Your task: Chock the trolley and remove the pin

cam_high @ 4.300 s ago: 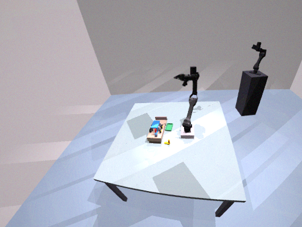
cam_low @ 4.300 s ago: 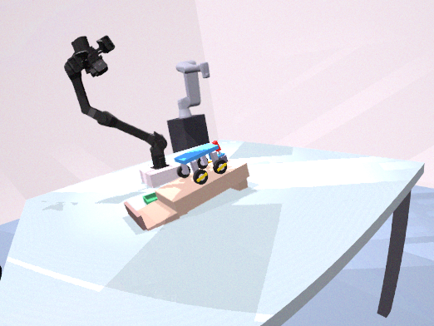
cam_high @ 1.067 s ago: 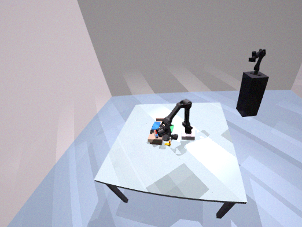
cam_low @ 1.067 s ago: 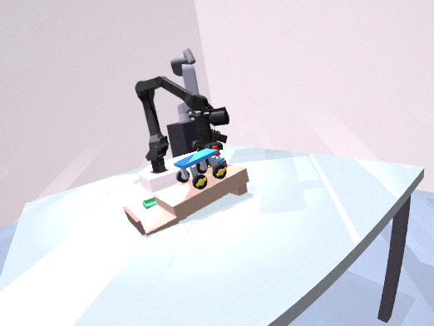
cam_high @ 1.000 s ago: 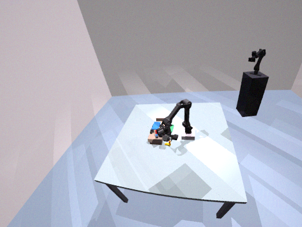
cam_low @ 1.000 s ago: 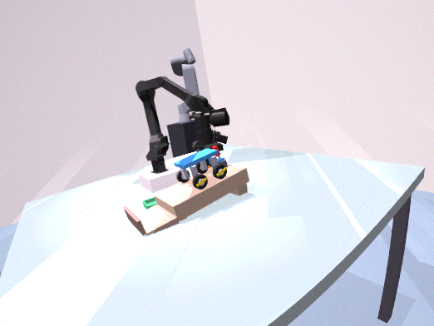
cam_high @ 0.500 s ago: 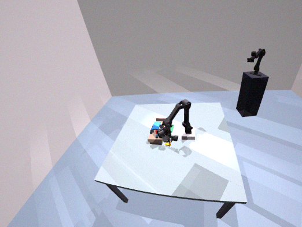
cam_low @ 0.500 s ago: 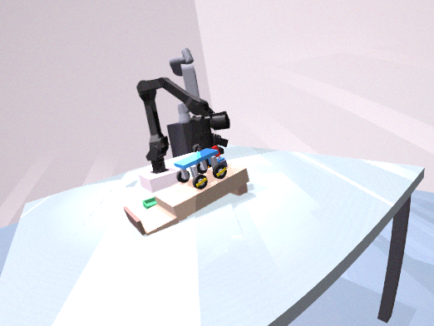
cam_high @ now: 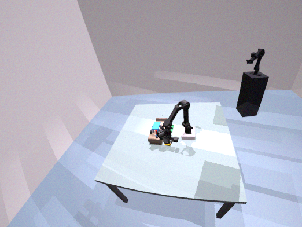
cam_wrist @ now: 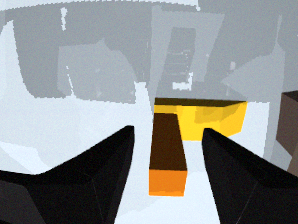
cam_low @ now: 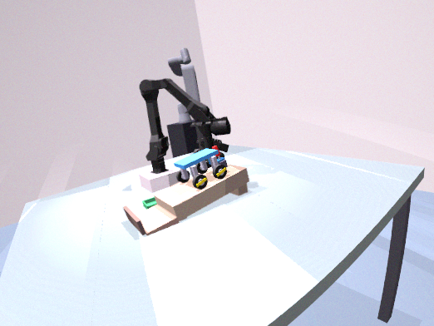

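Now: the red-headed stop pin 120 mm ahead of my gripper tip, 60 mm to the right of it and 100 mm above it. Round my gripper tip: blue-topped trolley 130 mm ahead, 150 mm to the right, 80 mm above; wooden ramp 130 mm ahead, 160 mm to the right, 20 mm above; yellow chock 20 mm ahead, 10 mm to the right, 10 mm below.
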